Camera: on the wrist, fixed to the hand. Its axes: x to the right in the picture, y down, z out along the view.
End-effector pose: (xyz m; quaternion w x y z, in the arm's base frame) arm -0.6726 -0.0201 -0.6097 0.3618 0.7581 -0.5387 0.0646
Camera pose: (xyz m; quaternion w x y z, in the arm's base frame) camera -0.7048 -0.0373 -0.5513 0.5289 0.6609 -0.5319 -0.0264
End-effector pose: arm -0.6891 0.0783 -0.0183 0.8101 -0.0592 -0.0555 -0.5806
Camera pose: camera -0.6241 0.0667 -0.0379 0.7828 -0.2112 0.0923 -0.5780
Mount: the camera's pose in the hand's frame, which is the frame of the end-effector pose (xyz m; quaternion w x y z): 0.0285 0.0585 -0.0226 0.9772 -0.2104 0.0298 0.0035
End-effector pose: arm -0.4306 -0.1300 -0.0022 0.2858 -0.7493 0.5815 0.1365
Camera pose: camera -0.4809 -0.1753 -0.0152 0.1038 -0.7944 0.5507 0.2344
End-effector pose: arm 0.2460 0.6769 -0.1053 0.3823 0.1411 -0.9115 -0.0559
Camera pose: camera 0.2305 0.7243 -0.0578 0.4306 0.0559 -0.8680 -0.2408
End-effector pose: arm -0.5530 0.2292 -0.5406 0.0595 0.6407 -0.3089 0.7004
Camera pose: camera -0.6054 0.1849 -0.5346 0.1997 0.5916 -0.4497 0.6387
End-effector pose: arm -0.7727 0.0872 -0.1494 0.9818 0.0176 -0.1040 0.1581
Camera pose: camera -0.7601 0.1530 -0.1654 0.9656 -0.1944 -0.1057 0.1366
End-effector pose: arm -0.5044 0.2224 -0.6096 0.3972 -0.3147 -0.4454 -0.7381
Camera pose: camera -0.4701 0.1763 -0.5716 0.3378 -0.3706 -0.2670 -0.8229
